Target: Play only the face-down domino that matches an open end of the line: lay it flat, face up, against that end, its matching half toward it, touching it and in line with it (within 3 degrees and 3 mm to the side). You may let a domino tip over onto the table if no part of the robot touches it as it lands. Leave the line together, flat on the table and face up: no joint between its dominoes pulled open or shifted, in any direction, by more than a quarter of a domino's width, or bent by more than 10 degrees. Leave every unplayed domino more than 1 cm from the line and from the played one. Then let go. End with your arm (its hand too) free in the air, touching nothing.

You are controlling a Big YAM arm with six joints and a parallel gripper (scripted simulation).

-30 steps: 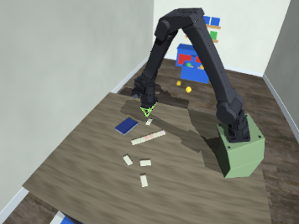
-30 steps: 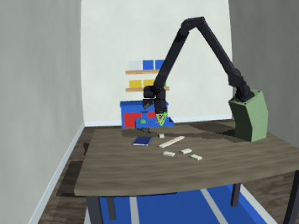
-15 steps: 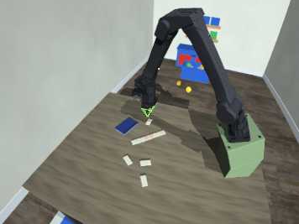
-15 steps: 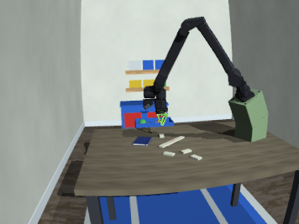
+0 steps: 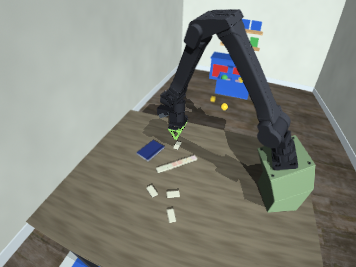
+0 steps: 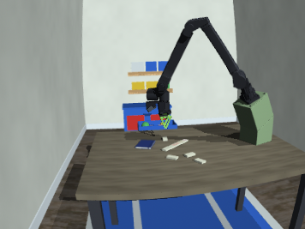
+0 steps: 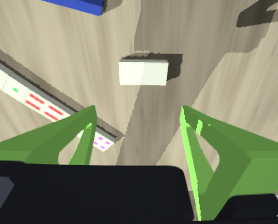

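The domino is 80 mm below my hand.
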